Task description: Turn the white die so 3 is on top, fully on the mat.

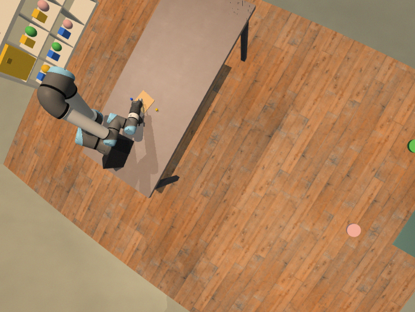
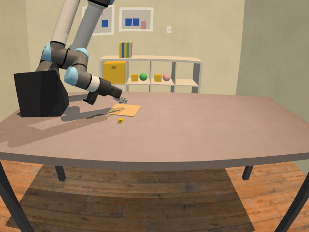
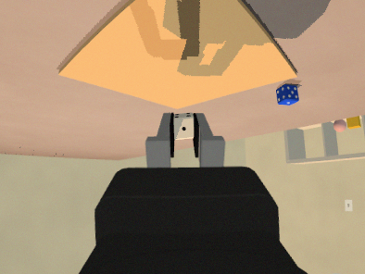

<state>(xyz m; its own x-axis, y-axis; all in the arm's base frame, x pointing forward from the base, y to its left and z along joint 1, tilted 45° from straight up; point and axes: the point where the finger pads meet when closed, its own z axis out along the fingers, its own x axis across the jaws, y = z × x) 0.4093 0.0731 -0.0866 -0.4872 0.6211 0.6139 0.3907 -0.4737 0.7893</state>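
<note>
My gripper is now 1 cm short of the mat and 5 cm above it. Round my hand: yellow die (1 cm behind, 14 cm to the right, 5 cm below); white die (1 cm ahead, 1 cm to the left, 1 cm below); blue die (1 cm behind, 11 cm to the left, 5 cm below).
</note>
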